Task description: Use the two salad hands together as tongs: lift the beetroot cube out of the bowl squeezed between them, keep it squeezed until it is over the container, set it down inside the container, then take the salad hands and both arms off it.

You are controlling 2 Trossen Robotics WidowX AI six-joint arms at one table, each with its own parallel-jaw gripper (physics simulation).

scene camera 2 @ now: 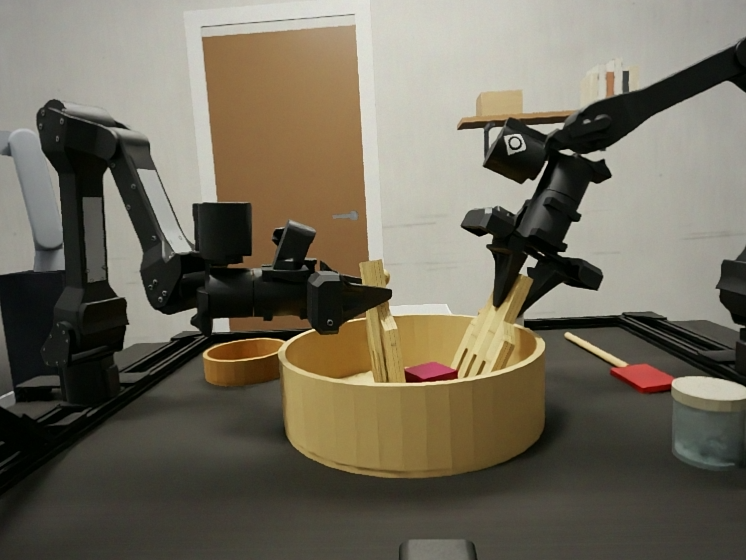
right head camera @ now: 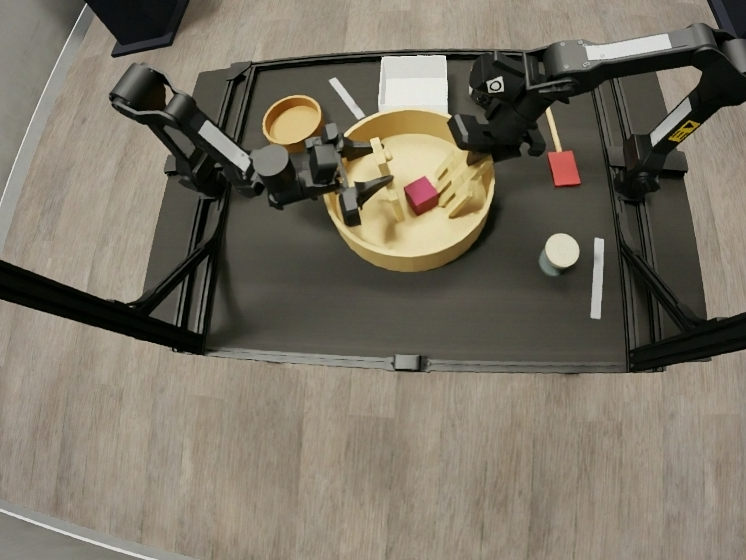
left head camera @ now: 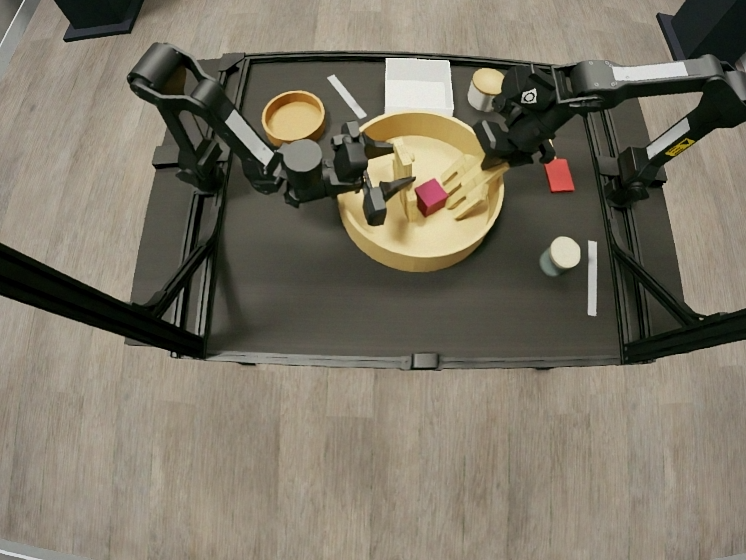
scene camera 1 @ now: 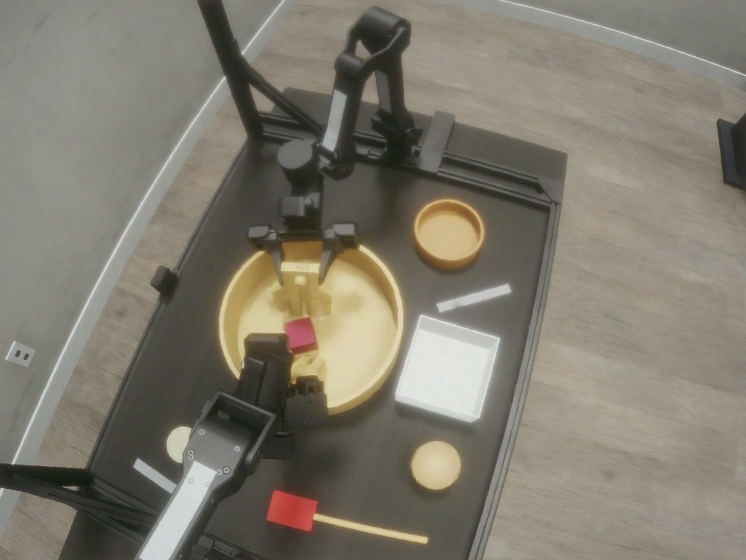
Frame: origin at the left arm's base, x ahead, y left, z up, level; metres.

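Where they show: left gripper, fingertip midpoint: [scene camera 2: 384, 289] [right head camera: 389, 161] [left head camera: 409, 162] [scene camera 1: 300, 285]; right gripper, fingertip midpoint: [scene camera 2: 505, 311] [right head camera: 474, 164] [left head camera: 486, 169]; left arm's base at its link origin: [scene camera 2: 91, 399] [right head camera: 213, 186] [left head camera: 209, 181] [scene camera 1: 399, 151]; right arm's base at its link origin: [right head camera: 628, 187] [left head camera: 617, 194].
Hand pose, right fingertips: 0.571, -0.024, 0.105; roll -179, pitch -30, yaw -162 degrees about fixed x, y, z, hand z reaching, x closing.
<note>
Things, the pixels of their top centre, and the offset from my right fingertips, as dx, dy, dz.
- beetroot cube at its top centre: [scene camera 2: 429, 369] [scene camera 1: 299, 332] [right head camera: 420, 190] [left head camera: 431, 191] -0.099, -0.020, -0.065
- large wooden bowl at its top centre: [scene camera 2: 408, 340] [scene camera 1: 308, 316] [right head camera: 407, 174] [left head camera: 420, 176] -0.123, -0.006, -0.031
- nearly upright left salad hand at its top centre: [scene camera 2: 382, 257] [scene camera 1: 292, 273] [right head camera: 386, 152] [left head camera: 411, 153] -0.150, -0.025, +0.078
- white square container at its top centre: [scene camera 1: 449, 365] [scene camera 2: 409, 312] [right head camera: 413, 79] [left head camera: 418, 82] -0.118, +0.250, -0.048
- small orange bowl at its top centre: [scene camera 2: 246, 348] [scene camera 1: 449, 228] [left head camera: 292, 114] [right head camera: 291, 118] -0.396, +0.182, -0.084
- jar with a tan lid, top centre: [scene camera 1: 436, 465] [scene camera 2: 500, 310] [left head camera: 490, 80] +0.049, +0.277, -0.056
- red spatula at its top centre: [scene camera 2: 606, 353] [scene camera 1: 347, 524] [right head camera: 554, 128] [left head camera: 548, 137] +0.195, +0.169, -0.112
- pale-lidded jar at its top centre: [scene camera 2: 709, 387] [scene camera 1: 183, 444] [right head camera: 562, 249] [left head camera: 566, 251] +0.166, -0.141, -0.054
The beetroot cube [left head camera: 431, 197] [right head camera: 421, 194] [scene camera 1: 300, 335] [scene camera 2: 431, 371] sits low inside the large wooden bowl [left head camera: 415, 262] [right head camera: 409, 262] [scene camera 1: 394, 367] [scene camera 2: 415, 427], between the two salad hands. My left gripper [left head camera: 402, 163] [right head camera: 382, 162] [scene camera 1: 301, 282] is shut on the nearly upright left salad hand [scene camera 2: 380, 355]; a small gap to the cube shows in the right head camera. My right gripper [scene camera 2: 509, 306] is shut on the slanted right salad hand [scene camera 1: 309, 366], whose tines are close beside the cube; contact is unclear. The white square container [left head camera: 418, 90] [right head camera: 413, 90] [scene camera 1: 447, 367] stands behind the bowl in the head views.
A small orange bowl [left head camera: 293, 117] [scene camera 1: 448, 232] stands near the left arm. A jar with a tan lid [left head camera: 485, 90] [scene camera 1: 435, 464] is beside the container. A red spatula [left head camera: 560, 176] [scene camera 2: 642, 377] and a pale-lidded jar [left head camera: 560, 256] [scene camera 2: 708, 421] lie on the right arm's side. White strips [left head camera: 592, 277] mark the table.
</note>
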